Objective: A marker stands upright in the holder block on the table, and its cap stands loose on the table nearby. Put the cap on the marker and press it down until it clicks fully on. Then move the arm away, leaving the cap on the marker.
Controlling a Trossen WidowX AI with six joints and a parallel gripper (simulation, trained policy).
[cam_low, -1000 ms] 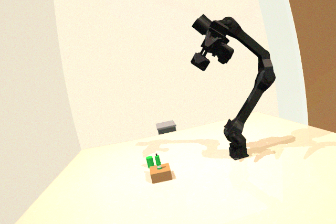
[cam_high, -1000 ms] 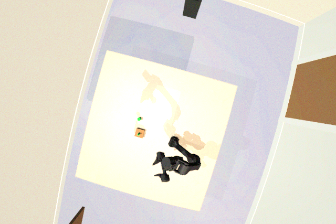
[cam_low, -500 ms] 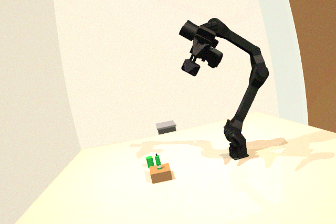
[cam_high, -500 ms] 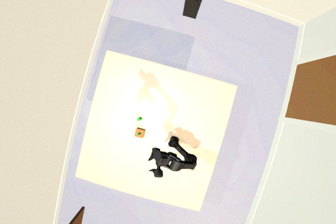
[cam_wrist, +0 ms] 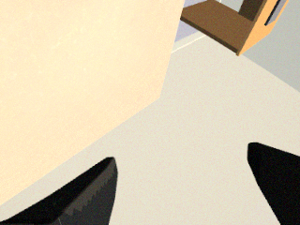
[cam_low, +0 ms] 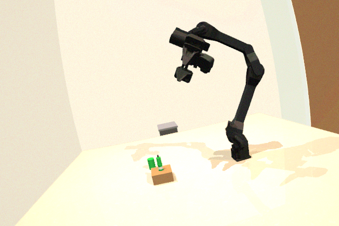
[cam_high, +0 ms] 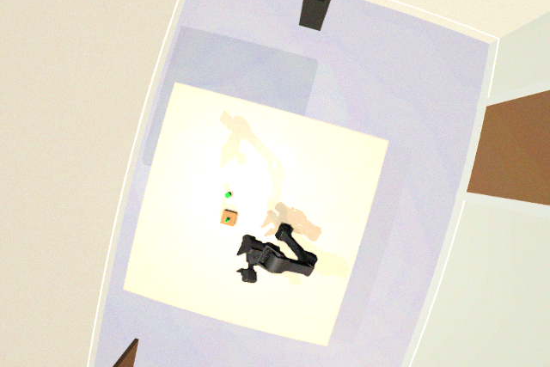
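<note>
The green cap is 350 mm below my gripper tip, 210 mm to the right of it and 160 mm ahead of it. From my gripper tip the other things lie so: holder block: 350 mm below, 130 mm ahead, 80 mm to the right.
</note>
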